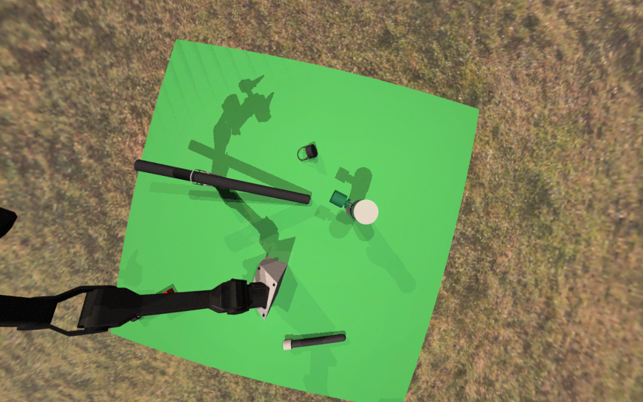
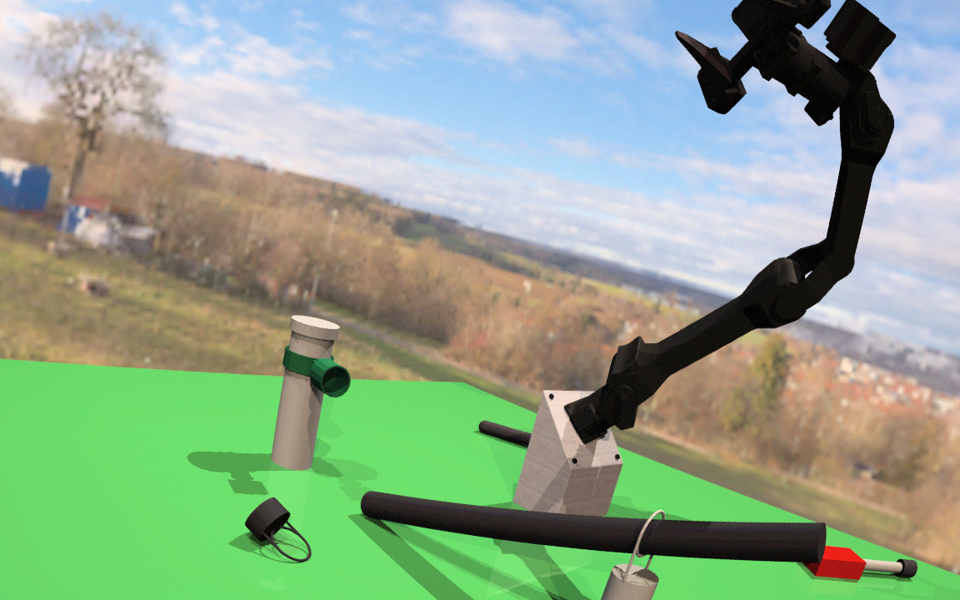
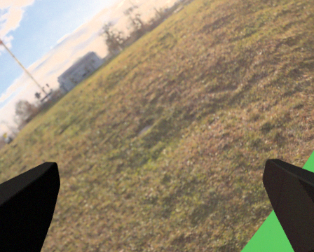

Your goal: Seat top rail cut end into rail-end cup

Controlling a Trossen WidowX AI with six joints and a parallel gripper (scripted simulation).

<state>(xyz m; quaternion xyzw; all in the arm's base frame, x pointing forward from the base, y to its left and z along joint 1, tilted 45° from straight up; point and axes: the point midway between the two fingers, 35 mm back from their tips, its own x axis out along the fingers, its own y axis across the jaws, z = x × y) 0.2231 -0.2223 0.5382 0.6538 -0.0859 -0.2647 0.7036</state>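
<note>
Now: the rail-end cup 1 cm behind my gripper tip, 40 cm to the right of it and 49 cm below it. Also, from my gripper tip: red-handled tool 57 cm behind, 29 cm to the left, 62 cm below; then grey loop cap 1 cm behind, 7 cm to the left, 53 cm below.
</note>
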